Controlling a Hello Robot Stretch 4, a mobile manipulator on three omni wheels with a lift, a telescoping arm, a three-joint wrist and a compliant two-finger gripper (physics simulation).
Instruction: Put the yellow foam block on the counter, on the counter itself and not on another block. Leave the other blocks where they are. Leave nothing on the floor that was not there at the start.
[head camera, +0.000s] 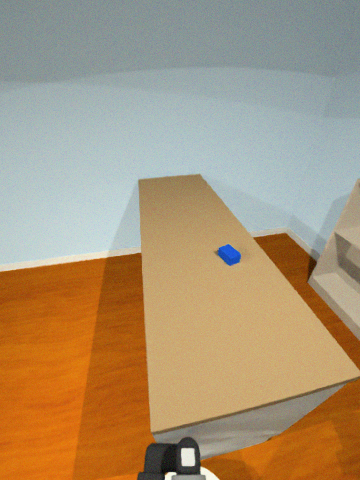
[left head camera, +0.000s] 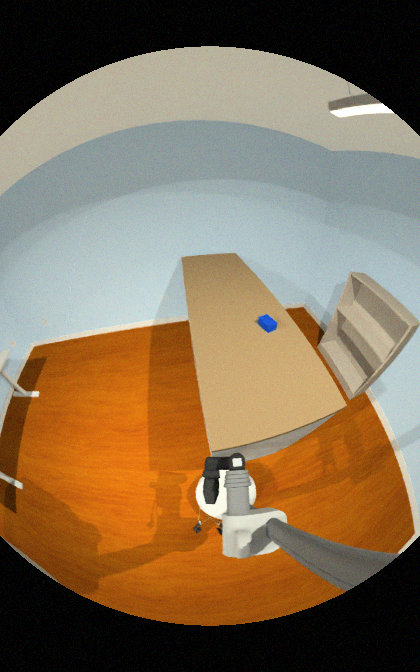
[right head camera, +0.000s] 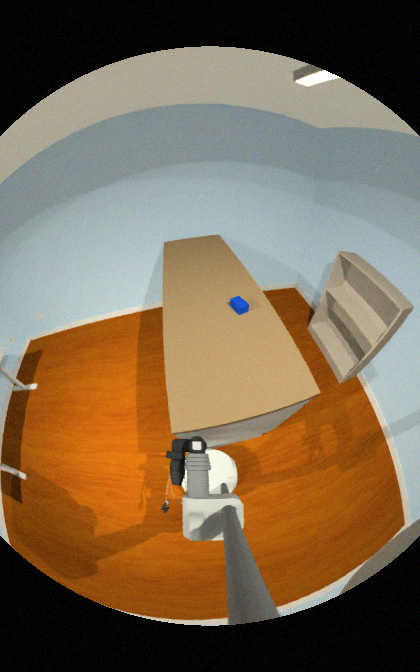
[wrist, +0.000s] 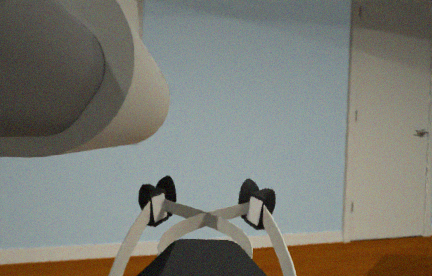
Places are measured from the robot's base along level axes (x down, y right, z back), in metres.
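Pixels of known places: gripper, fingertip midpoint: (wrist: 207, 193).
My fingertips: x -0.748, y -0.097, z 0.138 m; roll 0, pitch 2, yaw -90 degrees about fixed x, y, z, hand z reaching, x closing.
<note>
Behind a point stands the place of what it marks.
The yellow foam block does not show in any of these views. The counter (head camera: 200, 340) @[x -0.883, y 0.050, z -0.428 m] (left head camera: 250, 390) (right head camera: 215, 360) is a long tan top on a pale body, stretching away in front of me. A blue block (head camera: 229, 254) @[x -0.928, y 0.212, z -0.797 m] (left head camera: 267, 323) (right head camera: 239, 305) lies on it, right of the middle and nearer the far end. My gripper (wrist: 207, 193) @[x -0.748, y -0.097, z 0.138 m] (left head camera: 209, 527) is open, its two dark fingertips well apart with nothing between them. It hangs beside my base, short of the counter's near end. In the head camera view part of the wrist shows at the bottom edge.
A pale shelf unit (head camera: 330, 255) @[x -0.327, y 1.333, z -1.443 m] (left head camera: 339, 311) (right head camera: 327, 294) stands right of the counter. White table legs (left head camera: 27, 394) (right head camera: 25, 386) show at the far left. The counter's near edge is close to my base (right head camera: 220, 465). A wall and a door (wrist: 387, 125) @[x -0.939, y -1.651, z 2.010 m] show in the wrist view.
</note>
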